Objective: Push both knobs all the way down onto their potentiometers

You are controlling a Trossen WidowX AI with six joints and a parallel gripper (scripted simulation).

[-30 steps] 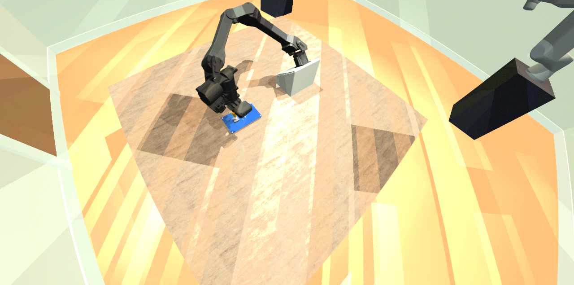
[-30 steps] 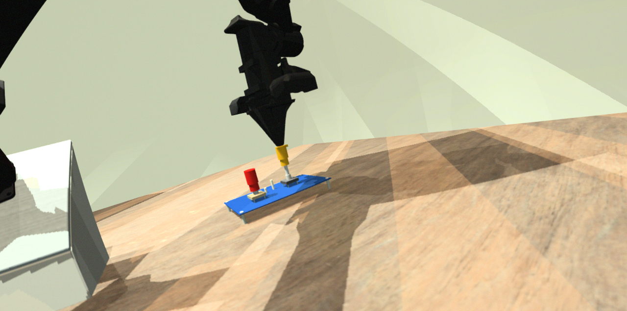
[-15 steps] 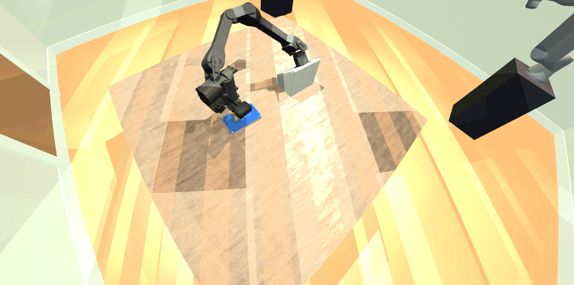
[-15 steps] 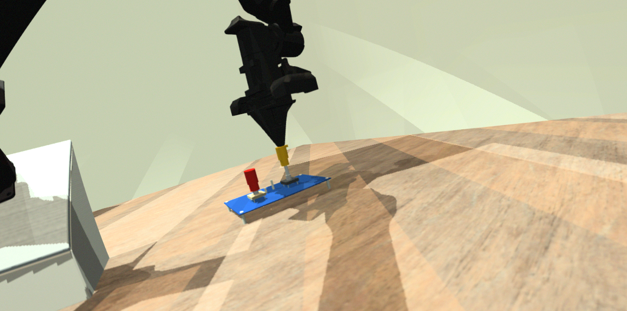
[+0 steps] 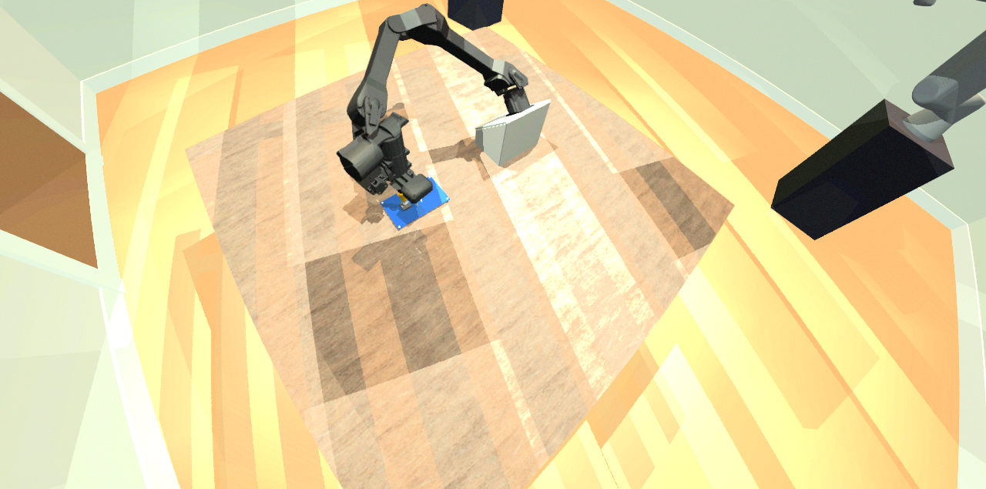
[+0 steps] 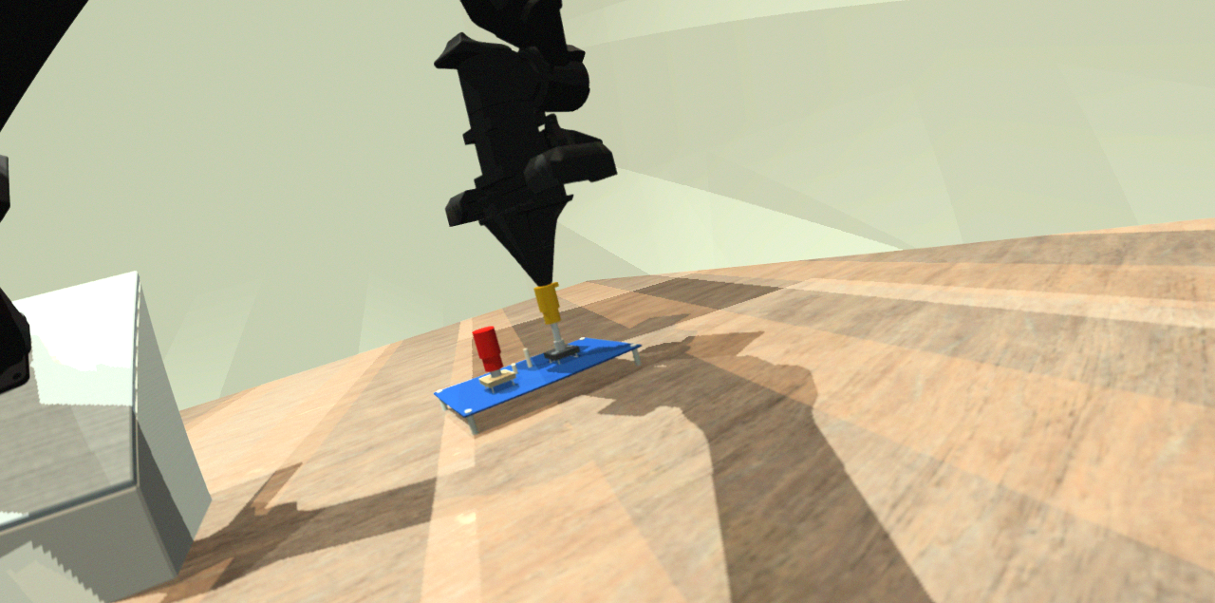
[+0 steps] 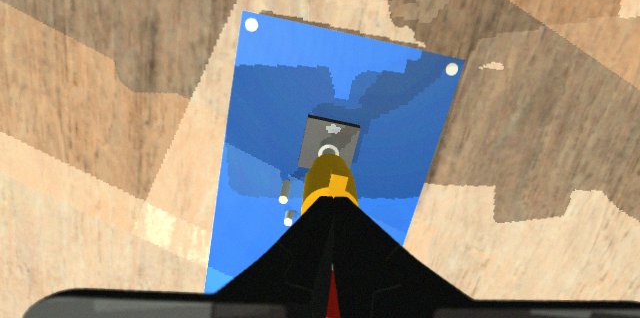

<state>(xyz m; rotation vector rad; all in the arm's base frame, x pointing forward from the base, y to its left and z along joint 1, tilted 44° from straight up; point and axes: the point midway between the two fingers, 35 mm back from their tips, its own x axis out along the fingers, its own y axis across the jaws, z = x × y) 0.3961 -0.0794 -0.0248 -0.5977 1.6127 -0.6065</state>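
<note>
Now: gripper tip 10 mm above the yellow knob. From my gripper tip the other things lie so: red knob (70 mm behind, 40 mm below).
</note>
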